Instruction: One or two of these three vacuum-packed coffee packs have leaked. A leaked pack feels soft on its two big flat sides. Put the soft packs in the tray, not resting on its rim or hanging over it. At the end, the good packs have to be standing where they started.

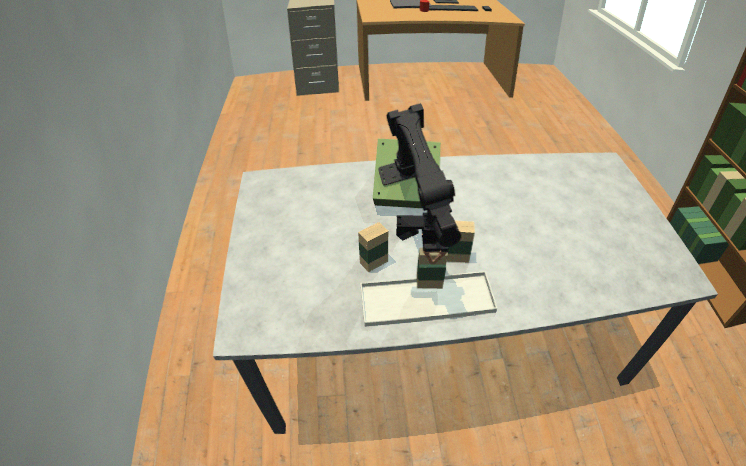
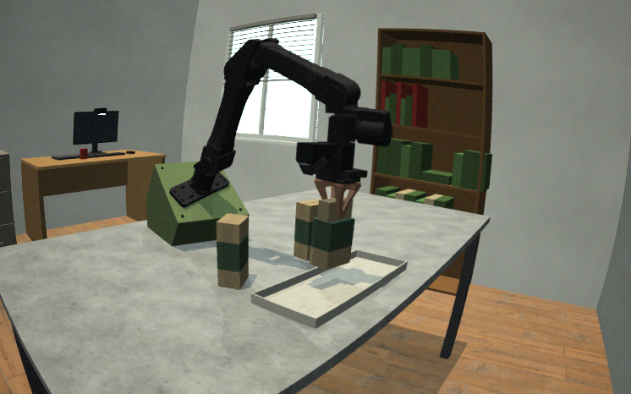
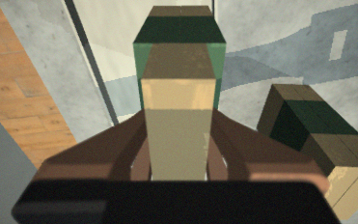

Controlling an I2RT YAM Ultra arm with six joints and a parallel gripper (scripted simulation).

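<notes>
Right now the shallow tray is 3 cm ahead of my hand, 1 cm to the right of it and 15 cm below it.
</notes>
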